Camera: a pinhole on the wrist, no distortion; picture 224 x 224 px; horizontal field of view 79.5 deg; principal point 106.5 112.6 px. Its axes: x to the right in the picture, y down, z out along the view. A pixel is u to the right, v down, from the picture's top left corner.
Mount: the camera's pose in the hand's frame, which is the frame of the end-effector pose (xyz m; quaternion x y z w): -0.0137 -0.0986 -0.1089 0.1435 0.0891 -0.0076 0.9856
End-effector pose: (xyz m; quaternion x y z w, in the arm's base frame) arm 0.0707 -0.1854 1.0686 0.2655 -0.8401 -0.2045 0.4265
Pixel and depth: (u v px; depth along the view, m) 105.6 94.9 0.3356
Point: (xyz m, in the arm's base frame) -0.0465 -0.3709 0.8505
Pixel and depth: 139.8 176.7 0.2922
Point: -0.1319 -0.2702 1.0040
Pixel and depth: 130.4 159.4 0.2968
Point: -0.1104 -0.2860 0.9727
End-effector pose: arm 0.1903 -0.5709 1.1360 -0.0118 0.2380 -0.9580 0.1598
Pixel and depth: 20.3 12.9 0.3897
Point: 0.2582 -0.1995 1.5680
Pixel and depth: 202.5 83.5 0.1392
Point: 0.0387 -0.4638 1.2033
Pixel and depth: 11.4 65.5 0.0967
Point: 0.2031 -0.4106 1.1993
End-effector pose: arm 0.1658 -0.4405 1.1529 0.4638 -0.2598 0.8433 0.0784
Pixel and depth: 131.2 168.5 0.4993
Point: 0.3851 -0.6307 1.4845
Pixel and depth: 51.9 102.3 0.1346
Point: 0.2640 -0.3227 1.1809
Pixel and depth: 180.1 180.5 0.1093
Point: 0.1566 -0.3823 1.2349
